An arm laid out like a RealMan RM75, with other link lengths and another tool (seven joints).
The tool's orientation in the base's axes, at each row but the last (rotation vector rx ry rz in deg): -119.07, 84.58, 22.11; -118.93, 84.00, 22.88; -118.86, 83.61, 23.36; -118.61, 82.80, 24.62; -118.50, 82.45, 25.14; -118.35, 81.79, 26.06; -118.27, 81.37, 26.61
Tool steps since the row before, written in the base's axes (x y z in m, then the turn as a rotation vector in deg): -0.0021, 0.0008, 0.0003, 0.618, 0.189, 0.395; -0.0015, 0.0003, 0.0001, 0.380, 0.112, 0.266; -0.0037, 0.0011, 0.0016, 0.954, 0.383, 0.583; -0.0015, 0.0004, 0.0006, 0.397, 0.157, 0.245; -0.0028, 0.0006, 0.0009, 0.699, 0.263, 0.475; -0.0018, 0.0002, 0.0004, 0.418, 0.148, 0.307; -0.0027, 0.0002, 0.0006, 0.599, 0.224, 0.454
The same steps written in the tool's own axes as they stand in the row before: -0.0015, 0.0017, 0.0001, -0.136, -0.729, -0.155; -0.0008, 0.0013, 0.0000, -0.093, -0.453, -0.116; -0.0030, 0.0027, -0.0009, -0.264, -1.140, -0.163; -0.0012, 0.0011, -0.0003, -0.110, -0.475, -0.071; -0.0020, 0.0022, -0.0005, -0.208, -0.844, -0.168; -0.0010, 0.0015, -0.0003, -0.131, -0.508, -0.124; -0.0015, 0.0023, -0.0004, -0.204, -0.735, -0.181
